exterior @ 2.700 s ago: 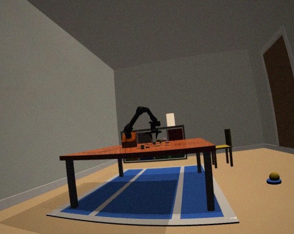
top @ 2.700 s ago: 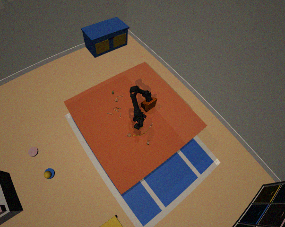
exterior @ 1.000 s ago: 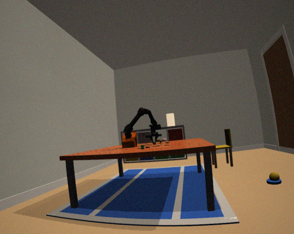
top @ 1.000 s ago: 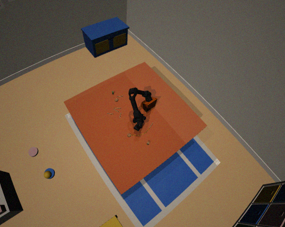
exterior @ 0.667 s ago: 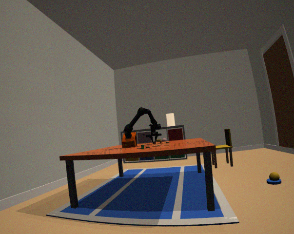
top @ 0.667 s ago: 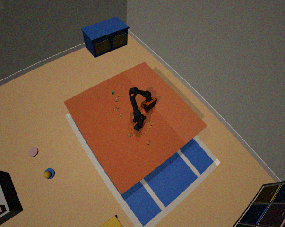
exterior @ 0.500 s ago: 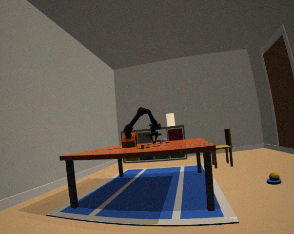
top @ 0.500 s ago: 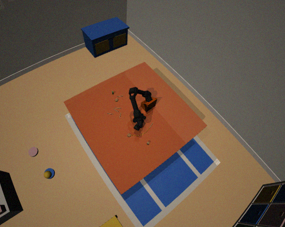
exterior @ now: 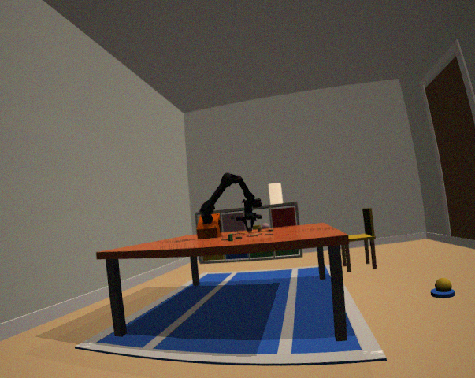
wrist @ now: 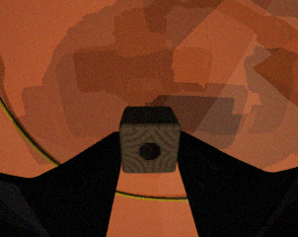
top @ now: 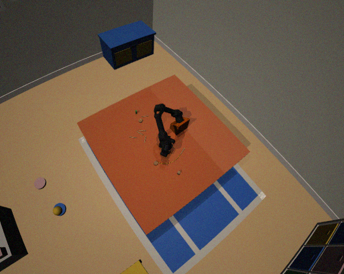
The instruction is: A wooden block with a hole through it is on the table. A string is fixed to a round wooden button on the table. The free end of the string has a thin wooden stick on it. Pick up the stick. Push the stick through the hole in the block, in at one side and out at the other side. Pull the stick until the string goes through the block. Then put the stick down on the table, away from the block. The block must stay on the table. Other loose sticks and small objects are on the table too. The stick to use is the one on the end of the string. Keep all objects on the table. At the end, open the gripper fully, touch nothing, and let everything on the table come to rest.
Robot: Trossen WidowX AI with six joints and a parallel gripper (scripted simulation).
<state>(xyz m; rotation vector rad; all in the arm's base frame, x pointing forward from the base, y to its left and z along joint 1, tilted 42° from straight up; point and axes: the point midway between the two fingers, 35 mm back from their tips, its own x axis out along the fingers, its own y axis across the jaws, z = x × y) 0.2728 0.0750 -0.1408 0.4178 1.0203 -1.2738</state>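
Right now the thin wooden stick is 11 cm behind my gripper tip, 8 cm to the left of it and 3 cm below it. Round my gripper tip: green object: 57 cm to the right, 2 cm behind, 1 cm below; wooden block: right at my gripper tip.
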